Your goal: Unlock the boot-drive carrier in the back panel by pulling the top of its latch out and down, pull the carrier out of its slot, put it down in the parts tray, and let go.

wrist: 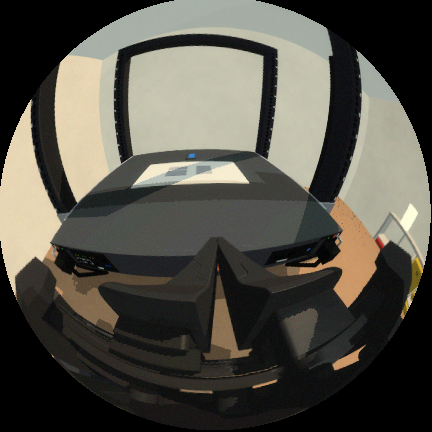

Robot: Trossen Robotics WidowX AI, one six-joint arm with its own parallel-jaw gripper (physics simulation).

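Observation:
The server chassis shows its dark top, with its back panel facing me. My gripper is shut and empty. Its fingertips overlap the rear edge of the chassis near the middle of the panel in the view, but contact cannot be told. A tiny sliver of orange shows between the fingers just below the tips. The fingers hide the middle of the panel, so the carrier and the position of its latch cannot be made out. The parts tray cannot be identified in this view.
Dark rack posts stand around the chassis. Ports and a black handle show at each end of the back panel. A pale label lies on the chassis top. At the far right are a pale-framed structure and a yellow object, partly cut off.

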